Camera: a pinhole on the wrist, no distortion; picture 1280 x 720 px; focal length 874.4 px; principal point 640.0 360.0 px. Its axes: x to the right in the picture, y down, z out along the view. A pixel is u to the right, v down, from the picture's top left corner.
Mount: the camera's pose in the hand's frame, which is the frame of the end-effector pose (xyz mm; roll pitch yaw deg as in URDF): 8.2 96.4 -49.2 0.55 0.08 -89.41
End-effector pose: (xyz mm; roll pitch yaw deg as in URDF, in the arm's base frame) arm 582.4 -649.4 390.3 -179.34 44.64 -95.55
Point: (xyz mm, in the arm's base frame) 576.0 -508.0 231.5
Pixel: 887 378
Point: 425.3 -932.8 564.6
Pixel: behind the camera
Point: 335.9 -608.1 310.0
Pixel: outside the picture
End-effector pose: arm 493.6 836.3 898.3 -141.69 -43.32 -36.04
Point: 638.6 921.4 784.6
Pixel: 1125 231
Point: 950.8 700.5 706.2
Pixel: 543 698
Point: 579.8 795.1 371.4
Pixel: outside the picture
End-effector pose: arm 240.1 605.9 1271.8 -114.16 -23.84 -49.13
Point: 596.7 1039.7 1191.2
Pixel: 1082 169
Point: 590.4 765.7 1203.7
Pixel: 947 494
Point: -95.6 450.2 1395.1
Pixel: behind the camera
